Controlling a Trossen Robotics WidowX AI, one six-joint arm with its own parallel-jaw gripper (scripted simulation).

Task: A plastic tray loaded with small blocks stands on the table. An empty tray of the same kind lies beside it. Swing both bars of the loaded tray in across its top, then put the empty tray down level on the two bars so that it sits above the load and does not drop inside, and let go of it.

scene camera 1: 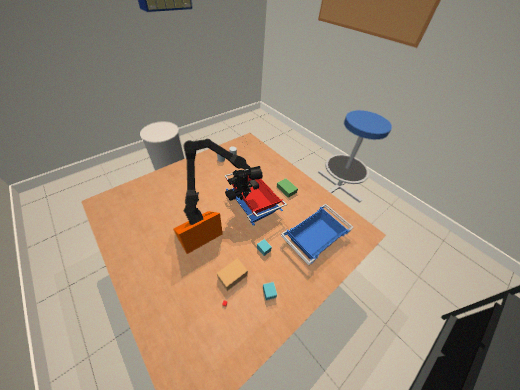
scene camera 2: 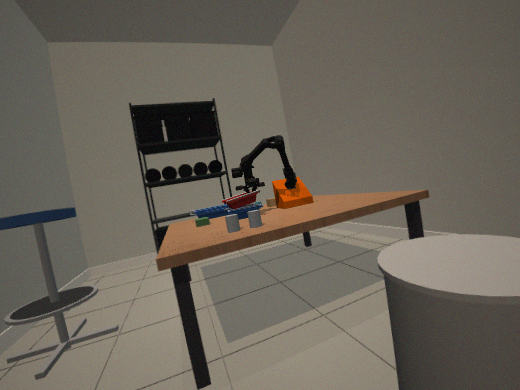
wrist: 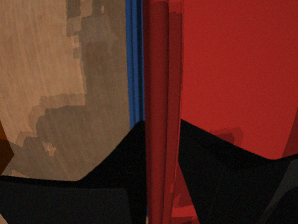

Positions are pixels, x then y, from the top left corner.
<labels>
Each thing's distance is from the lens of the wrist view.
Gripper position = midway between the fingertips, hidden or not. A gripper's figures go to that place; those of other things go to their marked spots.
my gripper (wrist: pixel 159 128): 0.10 m
red tray (wrist: pixel 223 73): 0.12 m
</labels>
